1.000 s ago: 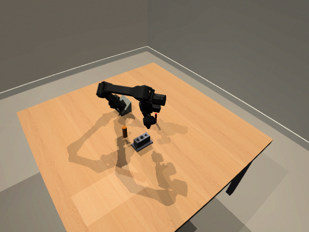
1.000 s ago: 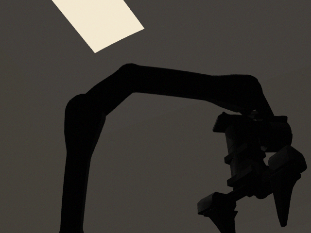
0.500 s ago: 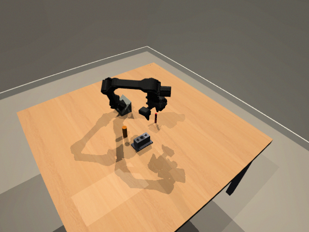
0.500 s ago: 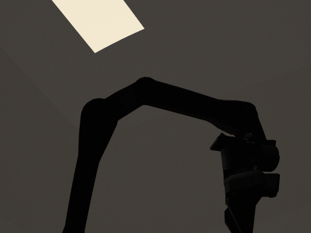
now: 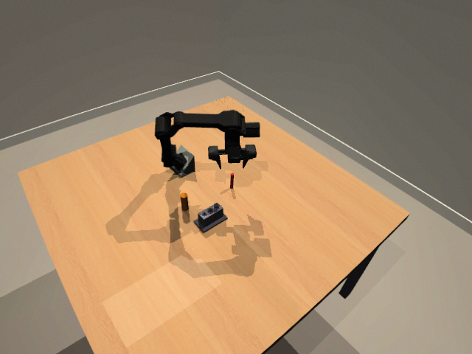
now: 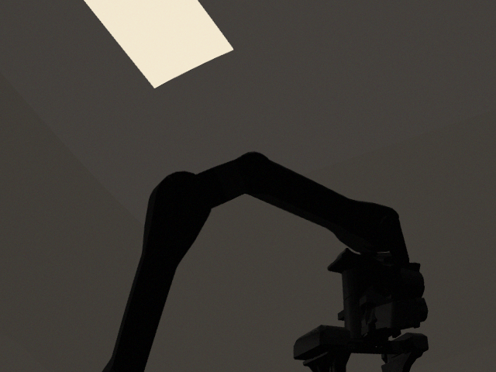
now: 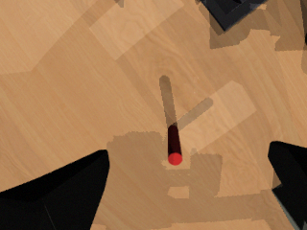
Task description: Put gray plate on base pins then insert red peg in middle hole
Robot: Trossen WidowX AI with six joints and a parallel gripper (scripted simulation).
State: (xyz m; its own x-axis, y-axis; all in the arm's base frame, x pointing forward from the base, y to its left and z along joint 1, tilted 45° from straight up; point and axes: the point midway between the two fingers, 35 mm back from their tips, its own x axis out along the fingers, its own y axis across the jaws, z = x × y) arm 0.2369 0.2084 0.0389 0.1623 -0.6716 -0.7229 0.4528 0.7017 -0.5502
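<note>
Right now the red peg is 11 cm below my gripper tip, 3 cm to the left of it and 3 cm behind it. From my gripper tip the other things lie so: orange cylinder 21 cm to the right, 11 cm below, 2 cm behind; gray plate 15 cm to the right, 10 cm below, 9 cm ahead; dark base 15 cm to the right, 14 cm below, 9 cm ahead.
</note>
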